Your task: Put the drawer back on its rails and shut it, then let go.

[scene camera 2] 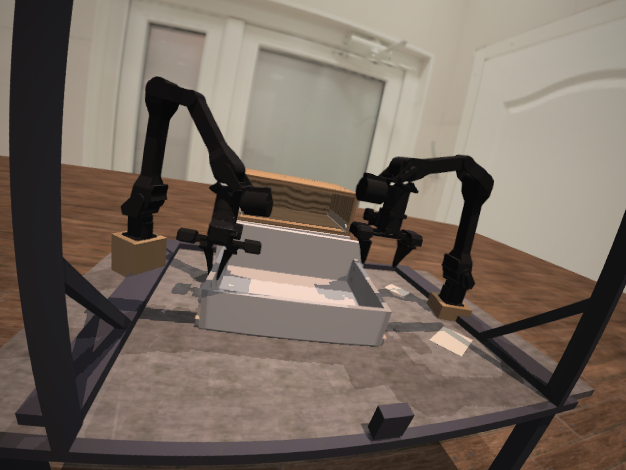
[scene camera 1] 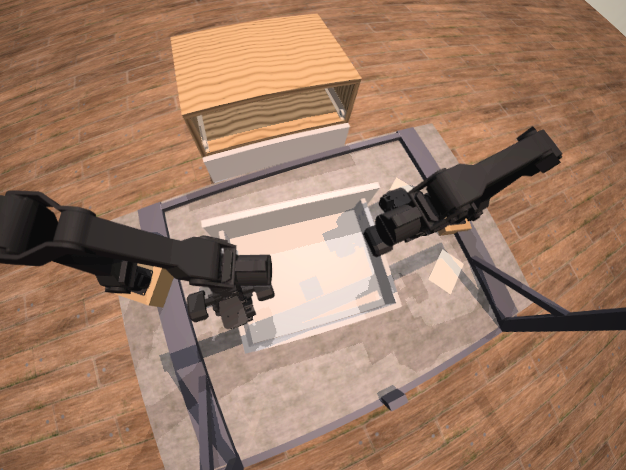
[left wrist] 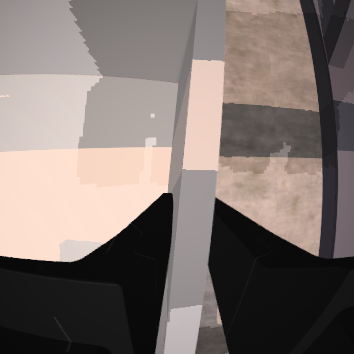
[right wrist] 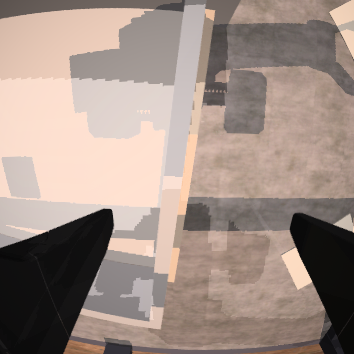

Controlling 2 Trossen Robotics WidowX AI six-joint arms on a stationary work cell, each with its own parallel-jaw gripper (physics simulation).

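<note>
The pale grey drawer lies open side up on the table, off its rails, its tall panel toward the cabinet. The wooden cabinet has an empty upper opening with a light rail at the left and another rail at the right. My left gripper is shut on the drawer's left side wall, one finger inside and one outside. My right gripper is open above the drawer's right side wall, which shows between its fingers, nearer the left one in the right wrist view.
A grey lower front panel closes the cabinet below the opening. The dark table frame runs between drawer and cabinet. Pale square patches lie right of the drawer. A small dark block sits at the near edge.
</note>
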